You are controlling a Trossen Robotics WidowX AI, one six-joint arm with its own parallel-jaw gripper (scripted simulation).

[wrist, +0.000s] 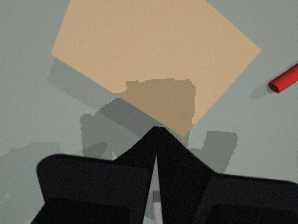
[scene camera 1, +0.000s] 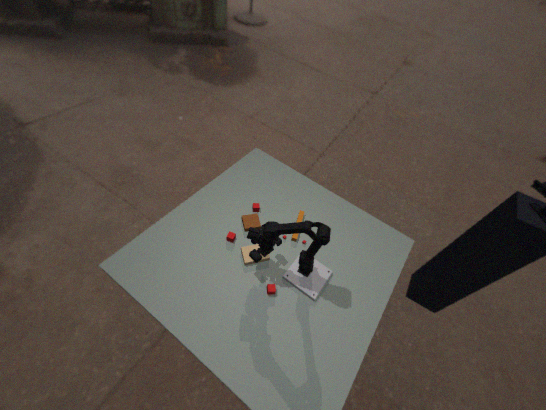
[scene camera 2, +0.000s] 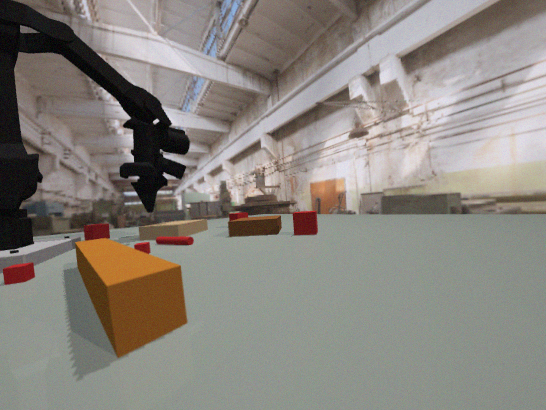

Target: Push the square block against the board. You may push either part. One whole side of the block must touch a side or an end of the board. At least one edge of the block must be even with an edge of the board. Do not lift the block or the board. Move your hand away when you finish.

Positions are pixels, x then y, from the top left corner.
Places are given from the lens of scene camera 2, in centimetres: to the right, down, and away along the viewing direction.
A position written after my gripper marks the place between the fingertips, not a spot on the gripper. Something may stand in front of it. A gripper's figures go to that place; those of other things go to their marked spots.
my gripper [scene camera 2: 150,212]: -30, 2, 44
flat brown square block [scene camera 2: 266,225]: -1, 4, 37
